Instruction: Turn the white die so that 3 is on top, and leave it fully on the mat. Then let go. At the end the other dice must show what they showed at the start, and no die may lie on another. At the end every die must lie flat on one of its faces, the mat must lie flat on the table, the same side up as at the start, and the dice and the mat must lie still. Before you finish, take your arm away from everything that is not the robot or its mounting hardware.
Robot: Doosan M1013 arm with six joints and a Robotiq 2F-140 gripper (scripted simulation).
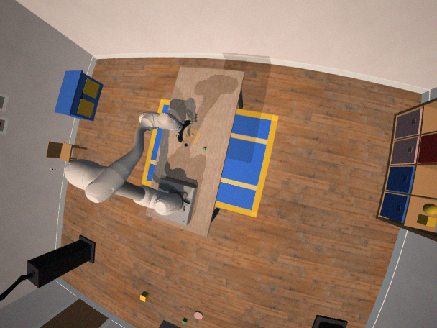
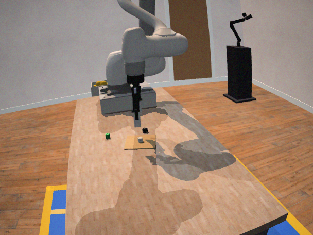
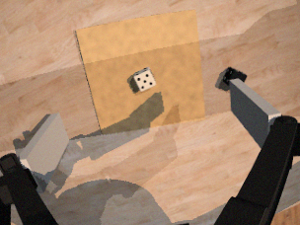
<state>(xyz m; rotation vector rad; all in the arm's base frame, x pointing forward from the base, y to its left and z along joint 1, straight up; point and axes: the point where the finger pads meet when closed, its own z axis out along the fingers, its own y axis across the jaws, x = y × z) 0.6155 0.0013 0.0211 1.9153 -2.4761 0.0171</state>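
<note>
Now: hand 10 cm above the white die. Also, from my hand: black die: 11 cm below, 10 cm behind, 5 cm to the left; tan mat: 12 cm below; green die: 14 cm to the right, 11 cm below, 11 cm behind.
</note>
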